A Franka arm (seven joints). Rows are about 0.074 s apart.
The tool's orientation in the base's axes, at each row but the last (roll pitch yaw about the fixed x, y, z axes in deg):
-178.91, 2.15, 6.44
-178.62, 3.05, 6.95
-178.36, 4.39, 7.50
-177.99, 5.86, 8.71
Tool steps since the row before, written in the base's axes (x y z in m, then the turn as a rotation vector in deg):
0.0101, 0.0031, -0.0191, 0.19, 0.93, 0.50
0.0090, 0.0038, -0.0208, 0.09, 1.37, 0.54
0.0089, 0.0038, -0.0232, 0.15, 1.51, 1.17
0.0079, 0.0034, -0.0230, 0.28, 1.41, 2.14
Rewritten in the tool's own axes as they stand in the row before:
0.0111, -0.0016, 0.0187, 0.27, -0.91, -0.49
0.0105, -0.0022, 0.0203, 0.23, -1.36, -0.52
0.0111, -0.0020, 0.0225, 0.26, -1.51, -1.15
0.0106, -0.0014, 0.0221, 0.27, -1.43, -2.13

